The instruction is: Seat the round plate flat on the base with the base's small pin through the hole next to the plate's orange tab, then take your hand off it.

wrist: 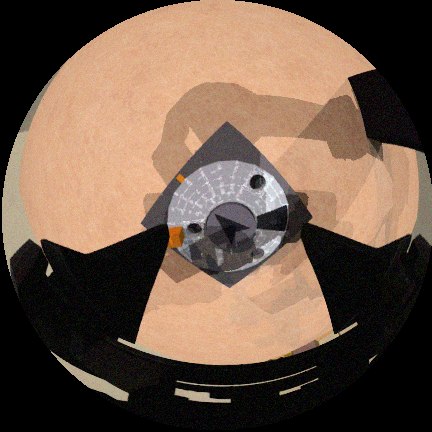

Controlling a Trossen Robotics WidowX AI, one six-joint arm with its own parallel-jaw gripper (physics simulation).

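Places are measured from the arm's base along level axes (x ahead, y left, z up), in metres.
Where they show: gripper, fingertip midpoint: [237, 230].
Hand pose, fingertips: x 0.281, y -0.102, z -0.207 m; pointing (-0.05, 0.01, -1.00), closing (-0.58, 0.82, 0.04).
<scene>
After its pixels a point has its place.
The round plate [227, 182] @[x 0.263, y -0.120, z -0.238 m] is silver-grey with a dark centre, round holes and a black wedge mark. It lies over the dark square base [226, 140] @[x 0.235, y -0.139, z -0.250 m], whose corners show around it. The orange tab [175, 237] @[x 0.316, y -0.131, z -0.222 m] is at the plate's left edge, with a dark hole [194, 228] @[x 0.315, y -0.119, z -0.250 m] beside it. An orange mark [180, 178] @[x 0.282, y -0.153, z -0.249 m] shows farther up the plate's left edge. I cannot see the small pin, nor tell whether the plate is flat. My gripper [237, 230] @[x 0.281, y -0.102, z -0.207 m] is open, its black fingertips left and right of the plate with nothing held. Shadow covers the plate's lower part.
The tan table top [100, 110] @[x 0.265, y -0.309, z -0.274 m] surrounds the base, with arm shadows across it. A black shape [392, 107] stands at the upper right of the view. A small part of a coloured object [306, 347] shows at the bottom, beyond the table edge.
</scene>
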